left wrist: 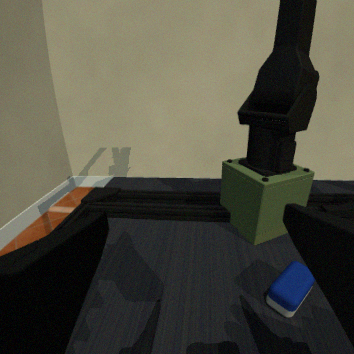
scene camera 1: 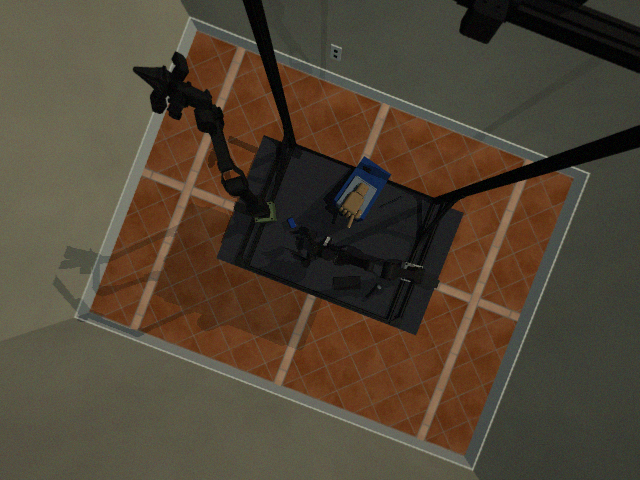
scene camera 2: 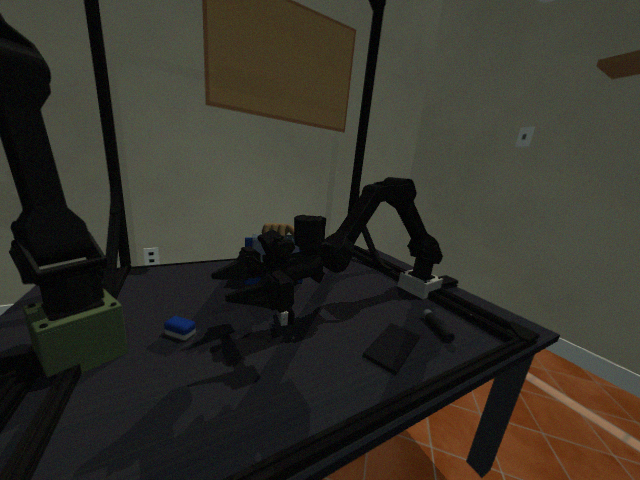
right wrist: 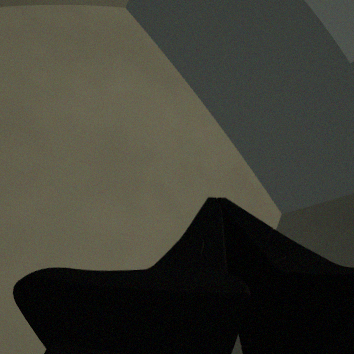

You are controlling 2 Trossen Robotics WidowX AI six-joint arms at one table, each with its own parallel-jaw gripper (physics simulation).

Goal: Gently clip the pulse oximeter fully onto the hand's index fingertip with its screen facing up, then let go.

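Seen in the pictures: left gripper, fingertip midpoint: point(left wrist: 196, 216) point(scene camera 1: 293, 244) point(scene camera 2: 217, 286); right gripper, fingertip midpoint: point(scene camera 1: 133, 68) point(right wrist: 214, 205); left arm's base, link origin: point(scene camera 1: 412, 273) point(scene camera 2: 421, 275); right arm's base, link origin: point(left wrist: 266, 165) point(scene camera 1: 263, 211) point(scene camera 2: 74, 305).
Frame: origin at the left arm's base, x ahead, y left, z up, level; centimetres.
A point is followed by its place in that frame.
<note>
The pulse oximeter point(scene camera 1: 292, 222) @(x 70.6, y -10.8, z -2.1 cm) point(scene camera 2: 179, 328) @(x 71.2, y -8.4, z -2.4 cm) point(left wrist: 291, 288) @(x 69.7, y -9.4, z -2.1 cm), blue on top and white below, lies flat on the dark table point(scene camera 2: 318, 381) @(x 52.3, y 14.2, z -5.3 cm). The wooden hand point(scene camera 1: 355, 202) @(x 41.1, y -27.5, z 13.1 cm) point(scene camera 2: 277, 229) @(x 43.7, y -22.3, z 13.2 cm) lies on a blue pad point(scene camera 1: 371, 172) @(x 35.2, y -47.9, z -0.3 cm) at the table's far side, fingers pointing to the table's middle; in scene camera 2 it is mostly hidden behind my left arm. My left gripper point(scene camera 1: 300, 234) @(x 65.8, y 0.5, z 9.8 cm) point(scene camera 2: 231, 286) @(x 65.8, y 0.5, z 9.8 cm) point(left wrist: 196, 216) @(x 65.8, y 0.5, z 9.8 cm) is open and empty, hovering low over the table; the oximeter lies just by its right finger. My right gripper point(scene camera 1: 144, 71) @(x 112.8, y -37.3, z 68.8 cm) point(right wrist: 214, 205) @(x 112.8, y -37.3, z 68.8 cm) is shut and empty, raised far off the table.
The right arm's green base block point(scene camera 1: 270, 211) @(x 82.4, y -13.3, z 4.8 cm) point(scene camera 2: 99, 329) @(x 82.8, y -8.1, z 1.5 cm) point(left wrist: 267, 200) @(x 80.0, y -10.3, z 2.1 cm) stands just beyond the oximeter. A dark flat pad point(scene camera 2: 391, 347) @(x 33.9, y 15.4, z -4.5 cm) point(scene camera 1: 346, 283) @(x 32.8, y 15.0, z -4.5 cm) and a dark cylinder point(scene camera 2: 438, 325) @(x 18.1, y 17.0, z -3.1 cm) lie near the table's front. Black frame posts point(scene camera 2: 365, 105) @(x -3.5, y -41.8, z 59.0 cm) rise at the table's corners.
</note>
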